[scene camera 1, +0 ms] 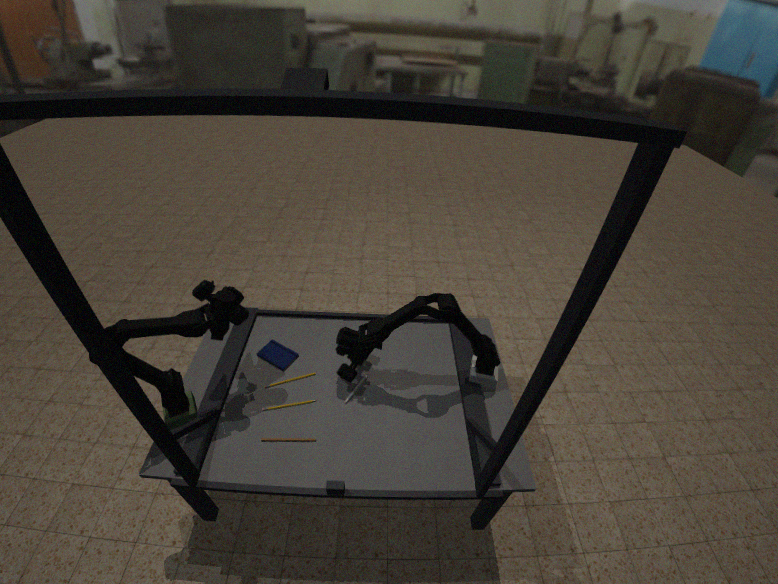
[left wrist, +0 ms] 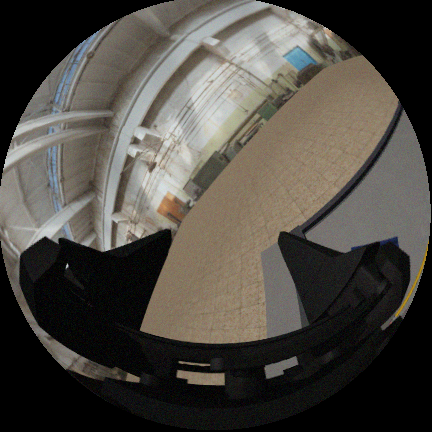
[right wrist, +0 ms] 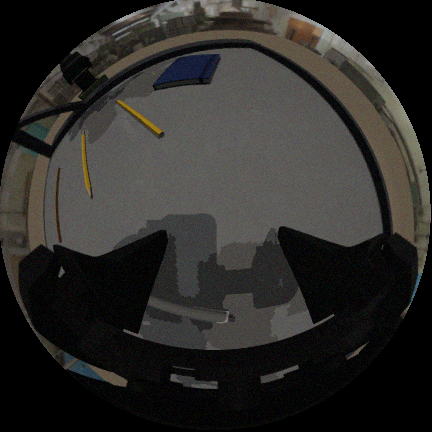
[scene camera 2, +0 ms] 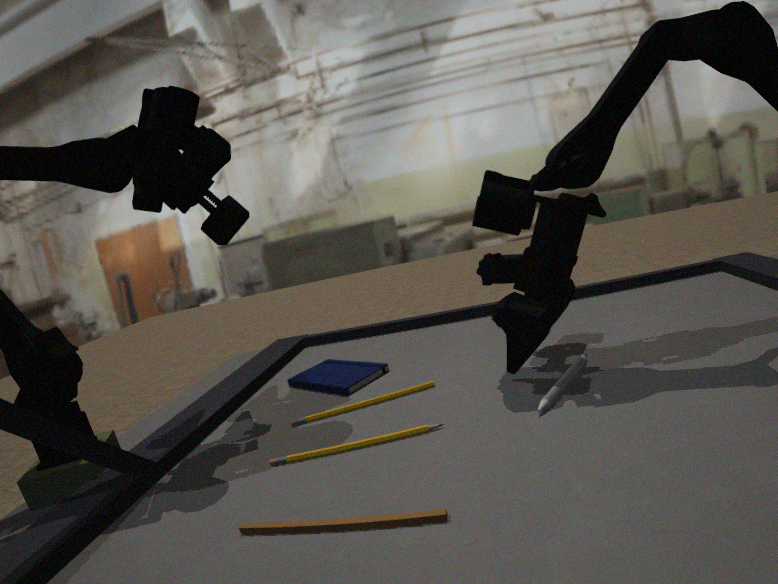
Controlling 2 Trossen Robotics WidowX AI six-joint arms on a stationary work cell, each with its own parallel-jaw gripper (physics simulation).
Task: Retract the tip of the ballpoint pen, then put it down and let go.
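Places are measured from the left arm's base along level axes (x ahead, y right, z down), in centimetres.
Where they show: left gripper, between the fingertips: (left wrist: 226,236) (scene camera 2: 206,197); right gripper, between the fingertips: (right wrist: 223,234) (scene camera 2: 521,359); left arm's base, origin of its link: (scene camera 1: 178,406) (right wrist: 89,84); right arm's base, origin of its link: (scene camera 1: 485,367).
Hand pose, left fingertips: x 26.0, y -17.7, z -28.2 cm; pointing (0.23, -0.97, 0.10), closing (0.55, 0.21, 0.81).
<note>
Each offset is from my left fingertips to the top centre of the thing. Level surfaces: height alone.
A grey ballpoint pen @(dx +32.1, dy +36.4, dz +30.9 cm) (scene camera 1: 355,391) (scene camera 2: 563,384) (right wrist: 187,312) lies on the grey table @(dz +32.2 cm) (scene camera 1: 389,452), aslant, with its conical end toward the front. Whether its tip is out is too small to tell. In the right wrist view, its clip end lies between the fingers' lines, and its other end is partly hidden by a finger. My right gripper (scene camera 2: 514,367) (right wrist: 223,234) is open and empty, pointing down just above the table beside the pen. My left gripper (left wrist: 226,236) is open and empty, raised high over the table's left side, away from the pen.
A blue notebook @(dx +12.1, dy +8.1, dz +31.0 cm) (scene camera 1: 277,355) (scene camera 2: 339,375) (right wrist: 190,70) lies at the back left. Two yellow pencils @(dx +12.4, dy +21.7, dz +31.5 cm) (scene camera 1: 292,380) @(dx +8.6, dy +31.7, dz +31.4 cm) (scene camera 2: 358,445) (right wrist: 141,119) and a brown stick @(dx +3.6, dy +43.9, dz +31.5 cm) (scene camera 1: 289,440) (scene camera 2: 345,523) lie left of the pen. Dark frame posts (scene camera 1: 578,308) stand around the table.
</note>
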